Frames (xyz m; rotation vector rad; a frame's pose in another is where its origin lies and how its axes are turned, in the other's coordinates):
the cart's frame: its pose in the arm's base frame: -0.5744 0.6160 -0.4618 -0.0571 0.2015 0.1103
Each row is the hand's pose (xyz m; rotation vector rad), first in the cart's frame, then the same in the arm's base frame.
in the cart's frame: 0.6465 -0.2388 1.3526 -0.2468 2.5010 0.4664
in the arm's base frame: 0.3484 0.5375 0.7411 -0.3786 2.7101 0.4859
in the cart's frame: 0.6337 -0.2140 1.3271 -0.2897 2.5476 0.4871
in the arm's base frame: 0.3280 0.5590 0.7176 -0.4232 2.7556 0.5082
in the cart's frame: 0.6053 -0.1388 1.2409 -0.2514 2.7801 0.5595
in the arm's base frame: 0.2748 0.6249 0.6356 -0.3826 2.9947 0.5604
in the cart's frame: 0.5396 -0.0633 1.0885 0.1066 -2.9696 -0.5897
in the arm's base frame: 0.1722 0.6827 0.4964 0.1925 -2.7621 -0.4715
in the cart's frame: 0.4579 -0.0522 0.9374 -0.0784 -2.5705 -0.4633
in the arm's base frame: 0.0617 0.6750 0.3647 -0.0030 -2.3759 -0.3233
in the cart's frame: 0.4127 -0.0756 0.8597 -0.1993 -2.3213 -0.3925
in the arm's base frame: 0.0051 0.6419 0.2989 -0.1314 -2.1351 -0.2396
